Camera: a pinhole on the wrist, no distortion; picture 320 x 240 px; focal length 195.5 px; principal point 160.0 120.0 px. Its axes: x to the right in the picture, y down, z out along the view. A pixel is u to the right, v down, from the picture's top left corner.
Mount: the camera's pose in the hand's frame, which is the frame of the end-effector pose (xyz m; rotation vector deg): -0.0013 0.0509 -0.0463 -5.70 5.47 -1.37
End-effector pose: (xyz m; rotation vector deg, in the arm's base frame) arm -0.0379 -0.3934 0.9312 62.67 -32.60 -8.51
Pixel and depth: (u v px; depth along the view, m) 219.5 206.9 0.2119
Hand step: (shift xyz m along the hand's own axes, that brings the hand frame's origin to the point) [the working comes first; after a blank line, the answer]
In the camera's frame: 0.0645 0.0942 0.2119

0.0851 0.1635 0.1481
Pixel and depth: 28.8 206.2 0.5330
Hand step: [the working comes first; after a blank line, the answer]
In the camera's frame: -0.3577 0.2350 0.5330

-0.3014 0.3471 0.4917
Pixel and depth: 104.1 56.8 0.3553
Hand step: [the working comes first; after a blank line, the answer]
In the camera's frame: -0.1016 -0.1149 0.3553

-0.0704 -0.0256 0.3267
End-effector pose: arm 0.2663 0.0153 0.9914 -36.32 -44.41 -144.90
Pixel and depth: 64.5 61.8 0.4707
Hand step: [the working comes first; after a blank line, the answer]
In the camera's frame: -0.2299 -0.1401 0.4707

-0.1874 -0.0358 0.4556
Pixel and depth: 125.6 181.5 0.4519
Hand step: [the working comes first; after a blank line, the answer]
In the camera's frame: -0.0795 0.1422 0.4519

-0.0342 0.2389 0.3945
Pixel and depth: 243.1 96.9 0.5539
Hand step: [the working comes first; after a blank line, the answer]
In the camera's frame: 0.2354 -0.0654 0.5539

0.2851 0.0334 0.4868
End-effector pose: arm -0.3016 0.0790 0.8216 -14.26 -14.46 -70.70
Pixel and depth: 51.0 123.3 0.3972
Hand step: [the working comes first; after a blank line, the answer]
In the camera's frame: -0.2215 0.0067 0.3972

-0.1833 0.1028 0.3673
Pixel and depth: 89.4 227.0 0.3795
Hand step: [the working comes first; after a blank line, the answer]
In the camera's frame: -0.1370 0.2077 0.3795

-0.0972 0.2986 0.3216
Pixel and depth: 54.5 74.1 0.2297
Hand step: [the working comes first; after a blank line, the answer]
In the camera's frame: -0.1240 -0.0539 0.2297

-0.1036 0.0233 0.1983
